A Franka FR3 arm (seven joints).
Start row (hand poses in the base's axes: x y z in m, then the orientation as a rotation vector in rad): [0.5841 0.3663 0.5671 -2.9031 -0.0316 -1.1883]
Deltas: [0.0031 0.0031 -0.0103 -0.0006 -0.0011 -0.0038]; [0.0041 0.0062 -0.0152 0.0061 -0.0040 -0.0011]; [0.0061 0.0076 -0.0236 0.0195 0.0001 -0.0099]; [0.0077 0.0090 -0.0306 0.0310 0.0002 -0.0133]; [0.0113 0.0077 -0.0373 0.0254 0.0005 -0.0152]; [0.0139 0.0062 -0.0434 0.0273 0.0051 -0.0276]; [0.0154 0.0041 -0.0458 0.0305 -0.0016 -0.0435]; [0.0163 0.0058 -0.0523 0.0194 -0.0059 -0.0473]
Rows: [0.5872 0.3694 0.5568 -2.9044 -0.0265 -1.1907]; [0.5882 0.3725 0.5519 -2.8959 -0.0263 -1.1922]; [0.5902 0.3739 0.5435 -2.8900 -0.0056 -1.1831]; [0.5918 0.3753 0.5365 -2.8813 0.0061 -1.1795]; [0.5954 0.3740 0.5298 -2.8870 0.0055 -1.1812]; [0.5980 0.3725 0.5237 -2.8923 0.0246 -1.1757]; [0.5995 0.3704 0.5213 -2.8909 0.0495 -1.1864]; [0.6004 0.3721 0.5148 -2.8993 0.0486 -1.1970]
